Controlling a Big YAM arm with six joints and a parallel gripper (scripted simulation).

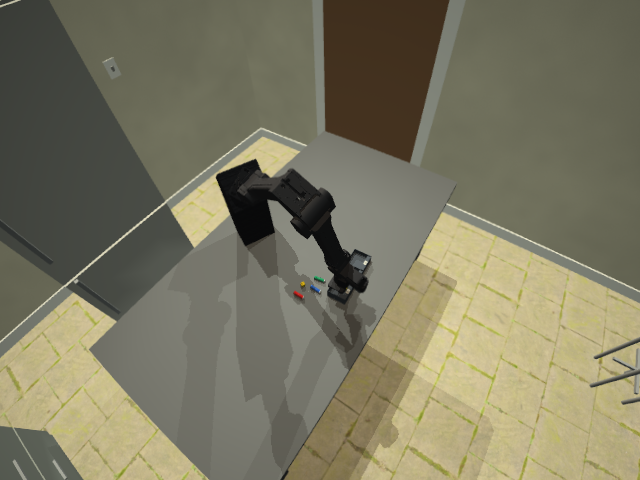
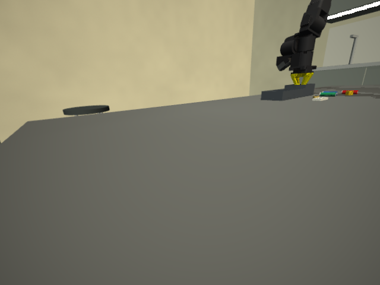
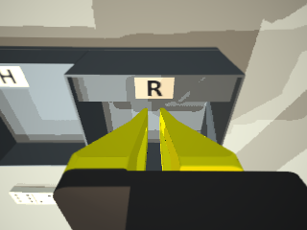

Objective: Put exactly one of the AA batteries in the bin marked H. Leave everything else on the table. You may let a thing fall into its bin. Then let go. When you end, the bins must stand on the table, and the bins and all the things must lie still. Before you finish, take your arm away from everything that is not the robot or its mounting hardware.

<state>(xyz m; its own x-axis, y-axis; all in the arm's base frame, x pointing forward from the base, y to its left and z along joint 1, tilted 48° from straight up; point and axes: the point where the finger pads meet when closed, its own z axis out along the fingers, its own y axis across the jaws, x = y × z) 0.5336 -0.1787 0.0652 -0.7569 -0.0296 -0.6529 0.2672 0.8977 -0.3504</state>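
My hand is 30 mm short of the dark bin and 80 mm to the right of it. Also, from my hand: blue battery 100 mm behind, 10 mm to the right, 20 mm below; brass nut 60 mm behind, 120 mm to the left, 20 mm below; green battery 100 mm behind, 40 mm to the left, 20 mm below.
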